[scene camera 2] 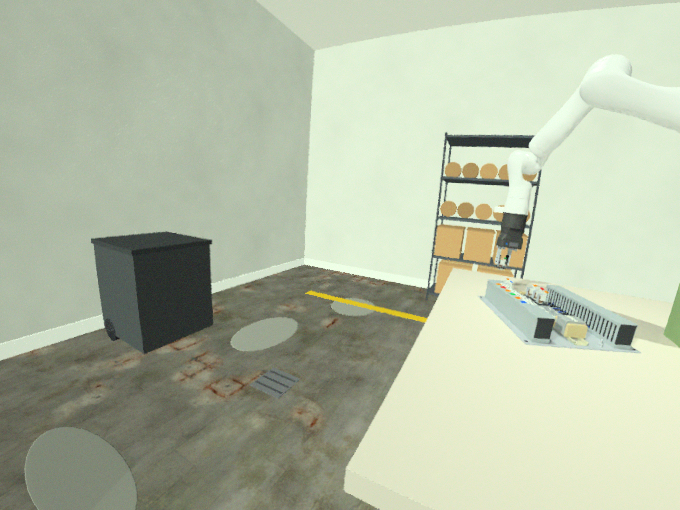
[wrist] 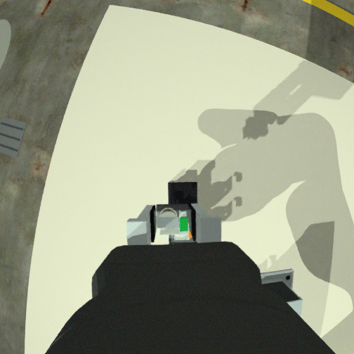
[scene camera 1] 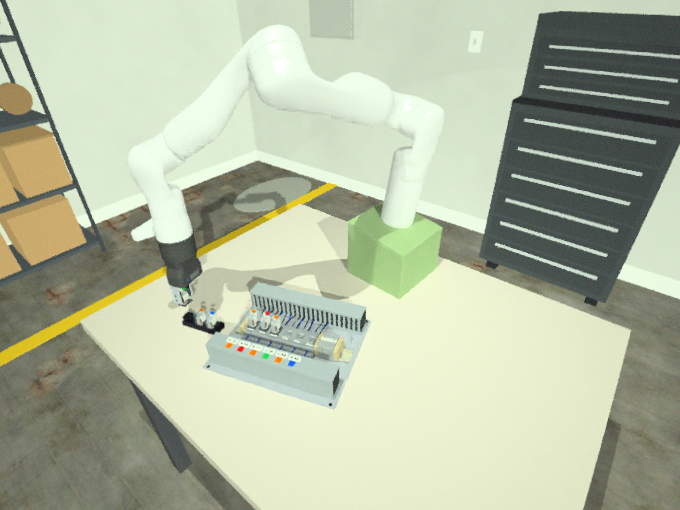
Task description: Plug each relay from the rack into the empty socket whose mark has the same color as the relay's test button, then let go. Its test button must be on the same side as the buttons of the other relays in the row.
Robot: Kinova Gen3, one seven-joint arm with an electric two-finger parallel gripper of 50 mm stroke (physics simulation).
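Frame: origin at the arm's base, x ahead, y left, z up, level; centimetres.
Where they show: gripper, fingertip midpoint: (scene camera 2: 501, 264) (scene camera 1: 183, 298); arm's base at its link origin: (scene camera 1: 396, 218).
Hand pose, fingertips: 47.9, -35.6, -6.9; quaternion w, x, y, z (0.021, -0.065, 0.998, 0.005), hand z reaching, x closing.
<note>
Things, the pixels of their top centre, and the offset from my fingertips, as dx, dy, dz.
- blue-button relay at its top centre: (scene camera 1: 210, 314) -1.7, +5.7, -4.4
- red-button relay at its top centre: (scene camera 1: 264, 315) (scene camera 2: 538, 287) -5.9, +19.5, -2.1
- beige terminal block at its top centre: (scene camera 1: 330, 340) -8.2, +35.9, -4.6
My gripper (scene camera 1: 182, 299) (scene camera 2: 503, 262) (wrist: 172, 216) is shut on a relay with a green test button (wrist: 184, 224), held above the table near the far-left end of the black rack (scene camera 1: 203, 323) (wrist: 182, 192). The rack holds an orange-button relay (scene camera 1: 201, 317) and a blue-button relay (scene camera 1: 212, 320). In the wrist view the gripper and held relay hide most of the rack. In the row, an orange-button relay (scene camera 1: 253, 319), a red-button relay (scene camera 1: 265, 322) and another orange-button relay (scene camera 1: 276, 325) stand beside three empty sockets, marked green (scene camera 1: 265, 355), orange (scene camera 1: 278, 359) and blue (scene camera 1: 291, 362).
Grey slotted ducts (scene camera 1: 307, 308) (scene camera 1: 274, 366) flank the row on its base plate (scene camera 2: 582, 345). A beige terminal block (scene camera 1: 328, 346) stands at the row's right end. The green robot base (scene camera 1: 392, 252) stands behind. The table edge (wrist: 70, 115) lies left in the wrist view.
</note>
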